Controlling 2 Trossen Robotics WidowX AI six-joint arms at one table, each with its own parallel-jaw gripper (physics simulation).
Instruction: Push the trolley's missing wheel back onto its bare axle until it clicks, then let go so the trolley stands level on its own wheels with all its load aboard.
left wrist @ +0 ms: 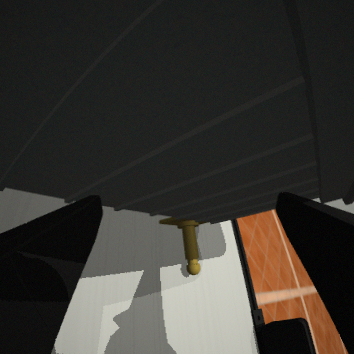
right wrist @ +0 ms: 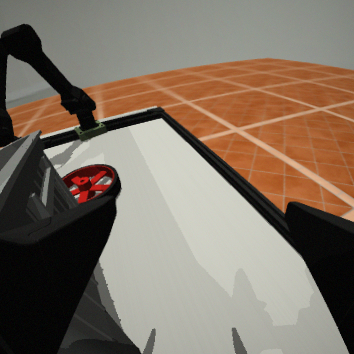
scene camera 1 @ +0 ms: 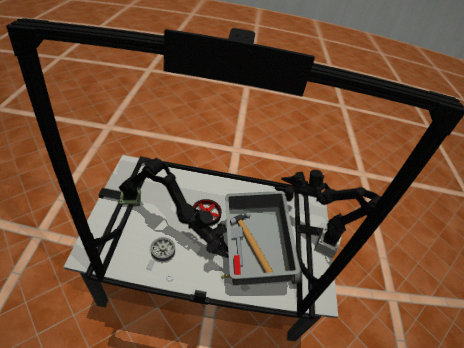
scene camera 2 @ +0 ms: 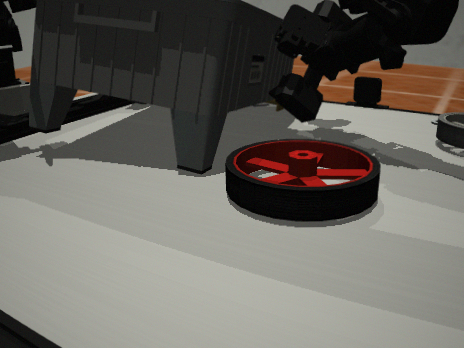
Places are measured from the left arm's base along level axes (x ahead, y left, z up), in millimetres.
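Pixels of known places: left gripper, fingertip midpoint: [left wrist: 190,202] [scene camera 2: 281,72]; right gripper, fingertip midpoint: [right wrist: 201,207] [scene camera 1: 278,182]; left arm's base at its link origin: [right wrist: 88,126] [scene camera 1: 130,195]; right arm's base at its link origin: [scene camera 1: 330,239] [scene camera 2: 1,85].
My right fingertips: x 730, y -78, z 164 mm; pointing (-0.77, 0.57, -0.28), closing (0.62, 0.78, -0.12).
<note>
Ahead of a thing's pixels: the offset from my right fingertips to its middle. "spot": to the spot under its first point. Level surfaces: height alone.
The grey trolley {spot: 18 mm back, 299 mm right, 9 mm up} [scene camera 1: 291,232] [scene camera 2: 130,65] [left wrist: 175,100] [right wrist: 15,172] holds a wooden-handled hammer {150 mm back, 268 mm right, 115 mm down} [scene camera 1: 254,246] and a red-handled tool {246 mm back, 377 mm right, 142 mm down} [scene camera 1: 237,264]. Its bare brass axle {spot: 292 mm back, 391 mm right, 175 mm down} [scene camera 1: 226,276] [left wrist: 190,245] sticks out low at the near left corner in scene camera 1. A red spoked wheel {345 mm back, 36 mm right, 172 mm down} [scene camera 1: 207,211] [scene camera 2: 302,202] [right wrist: 84,184] and a grey spoked wheel {563 mm back, 241 mm right, 170 mm down} [scene camera 1: 163,249] [scene camera 2: 452,134] lie flat, apart from the trolley. My left gripper [scene camera 1: 225,253] [left wrist: 190,202] is open and empty beside the trolley's wall, short of the axle. My right gripper [scene camera 1: 284,184] [right wrist: 201,207] is open and empty beyond the trolley's far end.
A small grey plate {619 mm back, 306 mm right, 191 mm down} [scene camera 1: 150,265] and a small ring {538 mm back, 374 mm right, 191 mm down} [scene camera 1: 169,278] lie on the table {192 mm down} [scene camera 1: 120,272] near its front edge, left of the trolley. A black frame [scene camera 1: 50,135] [right wrist: 235,175] runs around and over the table. The trolley's leg {223 mm back, 77 mm right, 152 mm down} [scene camera 2: 195,142] stands close to the red wheel.
</note>
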